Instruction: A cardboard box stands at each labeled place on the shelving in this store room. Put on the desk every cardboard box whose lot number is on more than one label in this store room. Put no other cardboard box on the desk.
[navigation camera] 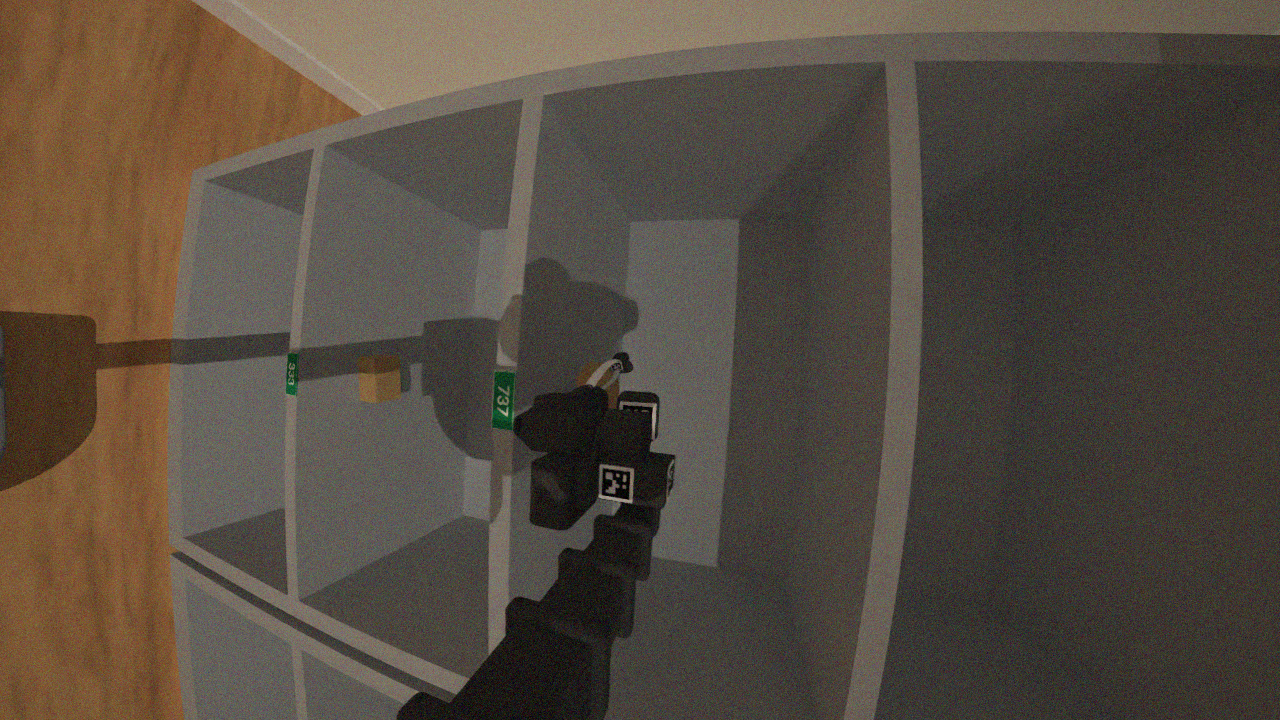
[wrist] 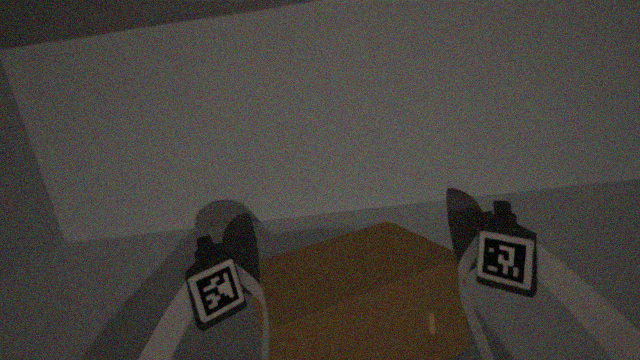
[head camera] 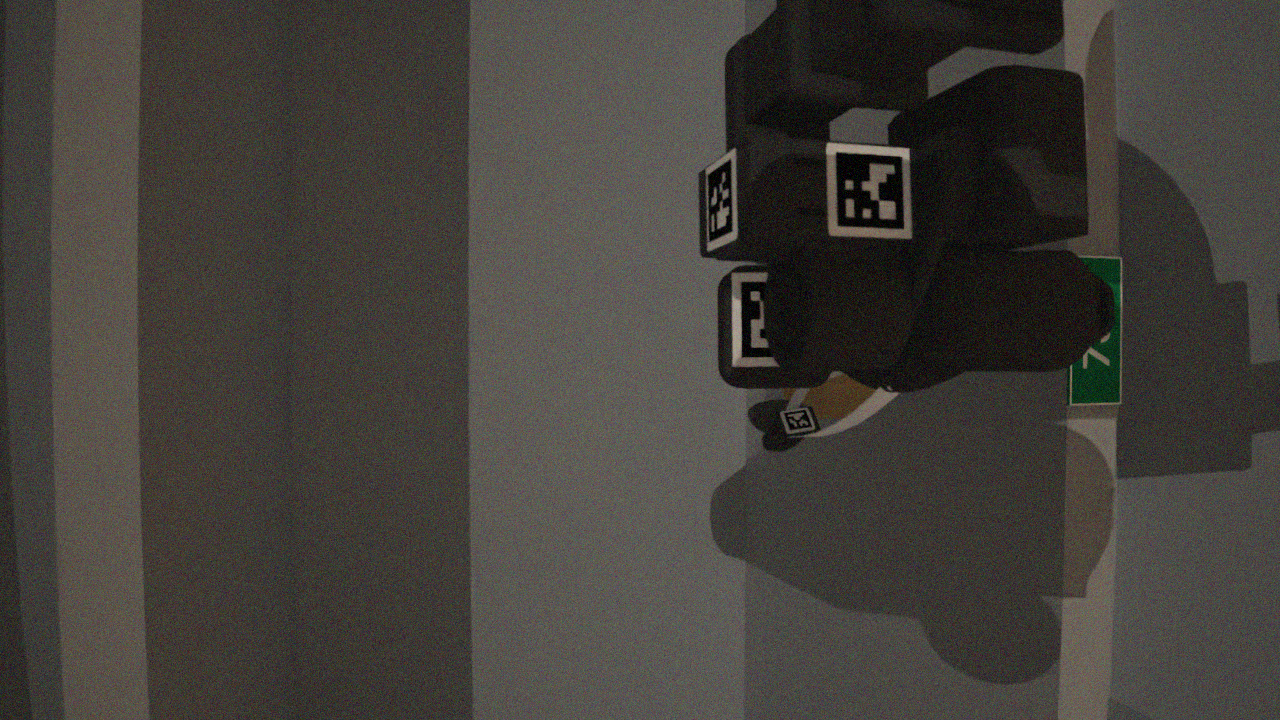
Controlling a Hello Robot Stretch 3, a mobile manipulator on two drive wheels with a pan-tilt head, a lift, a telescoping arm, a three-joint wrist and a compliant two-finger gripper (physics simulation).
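Places are measured from the robot's base along level axes (x ahead, y left, z up), in metres.
Pixels of known places: gripper, fingertip midpoint: [wrist: 348, 226].
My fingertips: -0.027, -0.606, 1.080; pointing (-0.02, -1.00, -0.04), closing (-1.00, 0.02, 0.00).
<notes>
For each thing: its top centre in the pictures, then the offset to it from my fingertips, as dx, dy, dz. "spot": a spot on its surface instead. Level surfaces: height alone.
- green label 737 at a spot on its surface: [head camera: 1100, 385] [navigation camera: 502, 378] spot: +0.035, +0.182, -0.109
- brown cardboard box at its top centre: [wrist: 347, 259] [head camera: 791, 338] [navigation camera: 614, 396] +0.003, +0.019, -0.009
- green label 333 at a spot on its surface: [navigation camera: 291, 374] spot: +0.006, +0.183, -0.563
- wooden floor at its surface level: dz -1.080
My gripper [head camera: 774, 425] [navigation camera: 622, 362] [wrist: 348, 226] is inside the shelf compartment whose edge bears the green label 737 [navigation camera: 503, 400] [head camera: 1100, 385]. It is shut on a brown cardboard box [wrist: 360, 300] [head camera: 836, 395] [navigation camera: 612, 385], with a finger against each side of it. My wrist hides much of this box in the head and navigation views. Whether it is clear of the shelf surface cannot be told. No lot number on it is readable. Another cardboard box [navigation camera: 380, 380] stands in the neighbouring compartment, near the green label 333 [navigation camera: 291, 374]. The desk does not show.
The grey shelving [navigation camera: 902, 268] surrounds my gripper with dividers and side walls. My telescoping arm [navigation camera: 546, 640] reaches in from the bottom of the navigation view. A wooden floor [navigation camera: 89, 179] lies at the left, and a pale wall [navigation camera: 626, 26] is along the top.
</notes>
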